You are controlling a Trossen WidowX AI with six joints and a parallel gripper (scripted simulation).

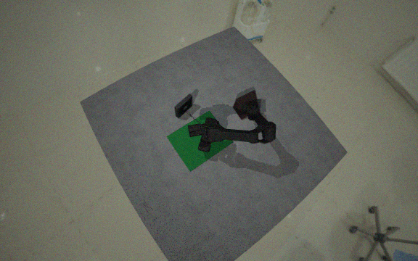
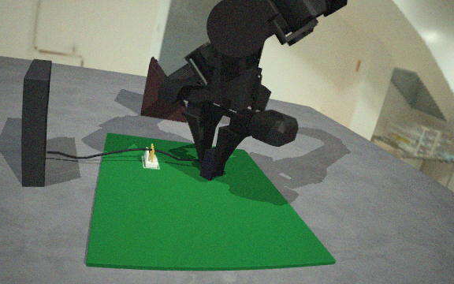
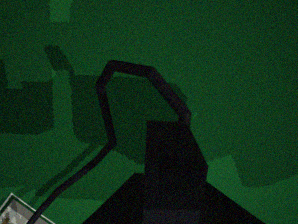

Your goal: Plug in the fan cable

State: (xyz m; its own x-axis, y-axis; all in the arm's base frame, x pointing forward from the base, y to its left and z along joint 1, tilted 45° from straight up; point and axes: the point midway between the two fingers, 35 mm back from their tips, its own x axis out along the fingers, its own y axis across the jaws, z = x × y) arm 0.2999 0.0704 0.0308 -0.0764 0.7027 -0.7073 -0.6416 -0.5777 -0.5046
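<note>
My gripper tip is 30 mm short of the green board, 30 mm above it and 20 mm to the left of it. From my gripper tip the other things lie so: dark fan cable plug (10 mm to the left, 10 mm behind, 10 mm above); then white four-pin header (80 mm to the right, 20 mm below, 20 mm behind); then black fan (210 mm to the right, 40 mm ahead, 40 mm above).
</note>
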